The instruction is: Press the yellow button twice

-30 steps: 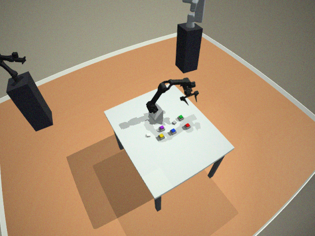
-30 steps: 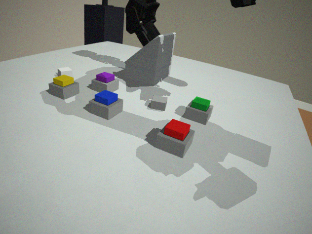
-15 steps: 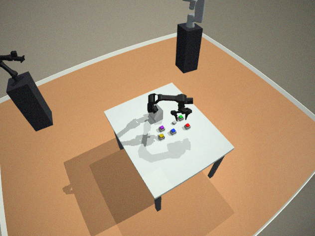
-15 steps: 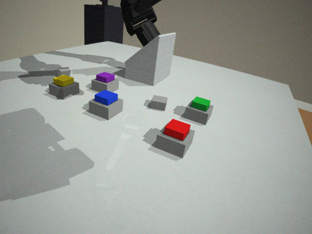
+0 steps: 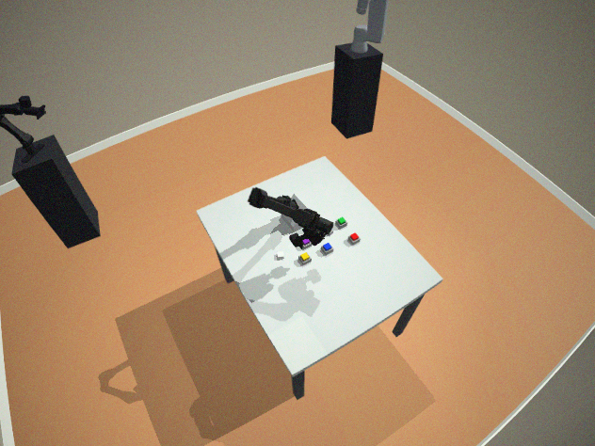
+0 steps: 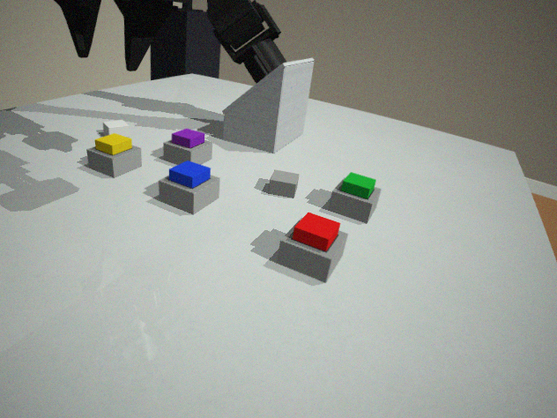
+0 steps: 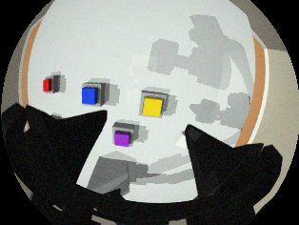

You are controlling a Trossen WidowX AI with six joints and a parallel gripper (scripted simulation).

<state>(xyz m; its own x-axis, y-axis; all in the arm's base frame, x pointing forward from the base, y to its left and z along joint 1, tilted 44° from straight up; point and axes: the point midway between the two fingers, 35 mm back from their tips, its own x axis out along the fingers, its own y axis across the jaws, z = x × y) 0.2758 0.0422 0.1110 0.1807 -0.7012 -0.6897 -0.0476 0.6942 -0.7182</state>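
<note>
Now: gripper tip 10 cm above the yellow button, 2 cm to the left of it and 1 cm past it. Also, from my gripper tip: purple button: 10 cm below, 10 cm behind, 3 cm to the left; then blue button: 11 cm to the left, 10 cm below, 2 cm behind; then small grey block: 18 cm to the left, 12 cm below, 12 cm behind.
</note>
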